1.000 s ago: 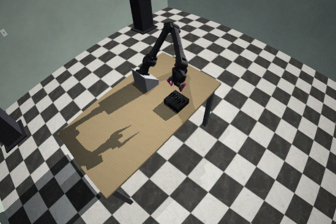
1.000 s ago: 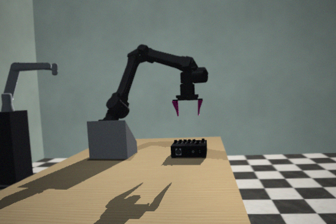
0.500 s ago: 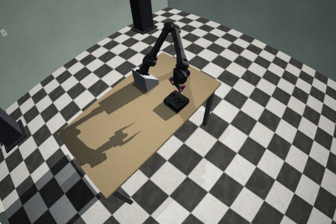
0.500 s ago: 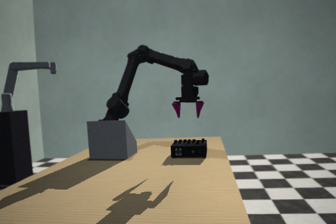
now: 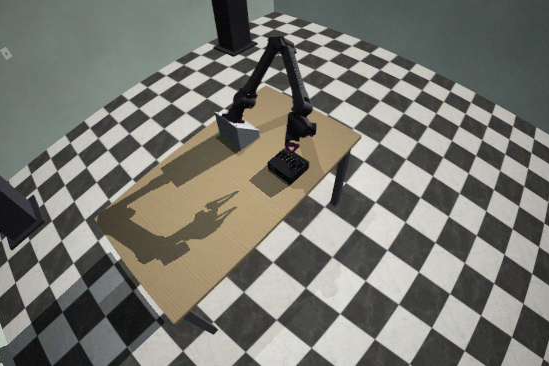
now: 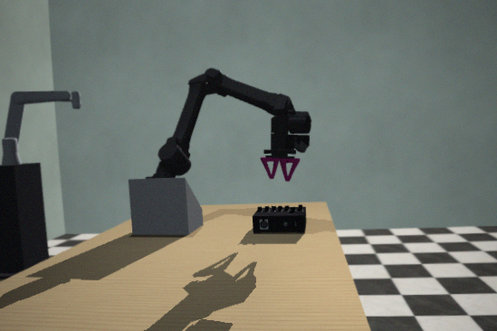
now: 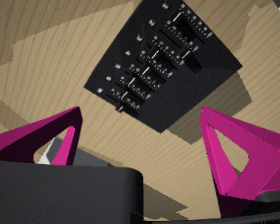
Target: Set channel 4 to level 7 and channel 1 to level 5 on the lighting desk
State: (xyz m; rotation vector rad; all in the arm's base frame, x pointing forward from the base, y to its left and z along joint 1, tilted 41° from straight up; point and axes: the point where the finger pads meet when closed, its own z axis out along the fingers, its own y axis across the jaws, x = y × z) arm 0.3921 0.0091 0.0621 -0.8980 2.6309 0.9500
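Right now my hand is 100 mm above the channel 3 fader cap and 20 mm short of it. The rest, counted from my hand: channel 1 fader cap (100 mm below, 70 mm ahead, 10 mm to the left); then channel 4 fader cap (100 mm below, 10 mm to the right); then channel 2 fader cap (100 mm below, 40 mm ahead, 30 mm to the right).
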